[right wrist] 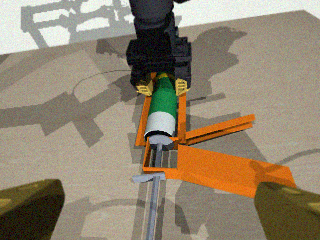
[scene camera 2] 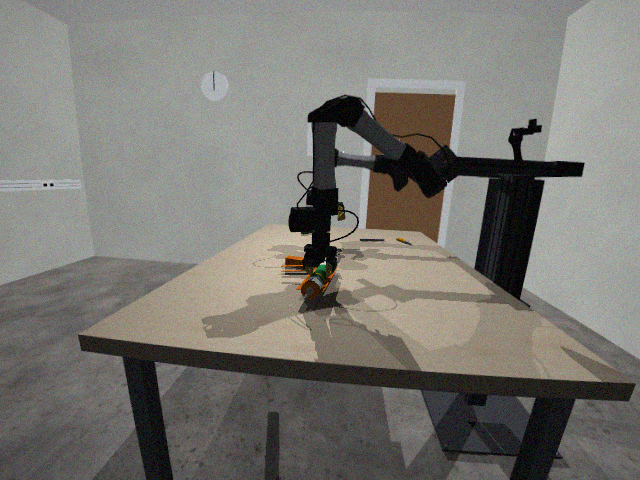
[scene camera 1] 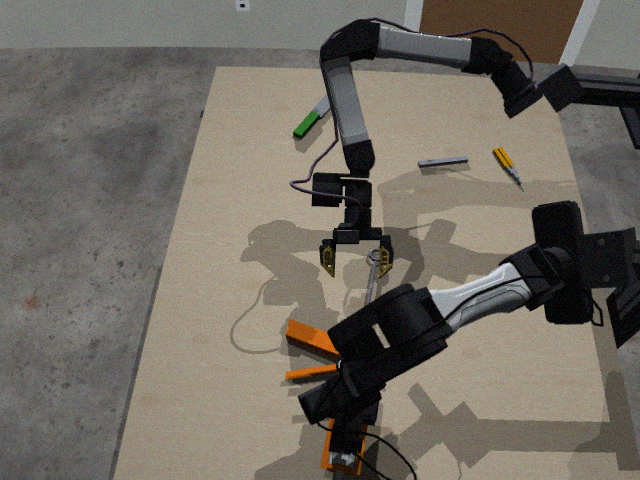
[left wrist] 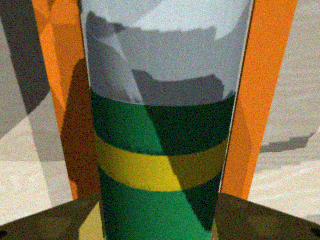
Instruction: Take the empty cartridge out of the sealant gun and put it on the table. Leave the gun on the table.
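There's an orange sealant gun here, and I can see a cartridge too. I also see my left gripper, and the right wrist view shows my left gripper as well. My right gripper is there to see too, and the right wrist view also shows my right gripper.
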